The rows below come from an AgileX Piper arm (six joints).
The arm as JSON. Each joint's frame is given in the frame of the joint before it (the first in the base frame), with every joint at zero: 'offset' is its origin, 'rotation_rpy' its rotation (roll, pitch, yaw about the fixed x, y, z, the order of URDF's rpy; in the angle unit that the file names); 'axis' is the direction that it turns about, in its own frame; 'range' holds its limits. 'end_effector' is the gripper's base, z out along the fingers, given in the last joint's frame.
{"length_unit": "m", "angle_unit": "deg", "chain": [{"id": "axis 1", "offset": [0.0, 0.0, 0.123], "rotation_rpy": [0.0, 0.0, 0.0], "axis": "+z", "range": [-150.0, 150.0]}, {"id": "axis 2", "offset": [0.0, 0.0, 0.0], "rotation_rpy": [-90.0, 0.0, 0.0], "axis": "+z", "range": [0.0, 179.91]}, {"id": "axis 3", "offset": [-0.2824, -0.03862, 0.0], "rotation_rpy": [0.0, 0.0, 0.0], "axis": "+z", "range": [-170.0, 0.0]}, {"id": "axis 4", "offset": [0.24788, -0.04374, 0.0], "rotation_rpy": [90.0, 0.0, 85.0], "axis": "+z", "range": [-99.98, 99.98]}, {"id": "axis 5", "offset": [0.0, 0.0, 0.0], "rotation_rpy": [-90.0, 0.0, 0.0], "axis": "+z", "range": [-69.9, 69.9]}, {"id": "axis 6", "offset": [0.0, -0.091, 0.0], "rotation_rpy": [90.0, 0.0, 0.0], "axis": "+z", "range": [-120.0, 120.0]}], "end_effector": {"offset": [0.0, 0.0, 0.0], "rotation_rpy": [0.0, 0.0, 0.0]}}
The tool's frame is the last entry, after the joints.
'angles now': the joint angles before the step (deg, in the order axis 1, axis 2, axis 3, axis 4, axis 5, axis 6). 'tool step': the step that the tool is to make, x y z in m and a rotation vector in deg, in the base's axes. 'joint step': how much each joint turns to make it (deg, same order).
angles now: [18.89, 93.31, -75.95, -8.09, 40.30, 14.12]
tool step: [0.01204, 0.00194, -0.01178, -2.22, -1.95, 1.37]
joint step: [0.00, 2.47, -0.01, -2.87, -3.65, -0.14]
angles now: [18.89, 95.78, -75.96, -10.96, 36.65, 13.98]
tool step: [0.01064, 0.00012, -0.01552, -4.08, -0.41, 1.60]
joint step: [0.00, 2.76, 0.00, -4.28, -1.87, 0.00]
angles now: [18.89, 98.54, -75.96, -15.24, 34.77, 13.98]
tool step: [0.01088, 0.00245, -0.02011, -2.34, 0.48, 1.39]
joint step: [0.00, 3.35, 0.00, -2.40, -2.24, 0.00]
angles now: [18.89, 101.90, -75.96, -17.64, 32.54, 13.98]
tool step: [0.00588, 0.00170, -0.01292, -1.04, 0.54, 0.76]
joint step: [0.00, 2.07, 0.00, -1.03, -1.28, -0.01]
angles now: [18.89, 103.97, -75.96, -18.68, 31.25, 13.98]
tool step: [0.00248, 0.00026, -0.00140, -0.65, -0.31, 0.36]
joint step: [0.00, 0.53, -0.37, -0.85, -0.25, 0.06]
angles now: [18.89, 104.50, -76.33, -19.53, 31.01, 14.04]
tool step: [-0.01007, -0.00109, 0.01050, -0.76, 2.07, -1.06]
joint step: [0.55, -2.05, -0.05, 0.57, 4.56, 0.00]
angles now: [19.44, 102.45, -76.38, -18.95, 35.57, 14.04]
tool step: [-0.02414, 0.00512, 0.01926, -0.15, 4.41, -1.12]
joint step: [2.12, -4.07, 0.11, 2.39, 8.55, 0.00]
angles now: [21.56, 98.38, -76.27, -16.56, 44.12, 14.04]
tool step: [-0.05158, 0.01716, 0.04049, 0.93, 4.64, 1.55]
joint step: [5.97, -8.24, 0.05, 3.32, 12.55, 0.62]
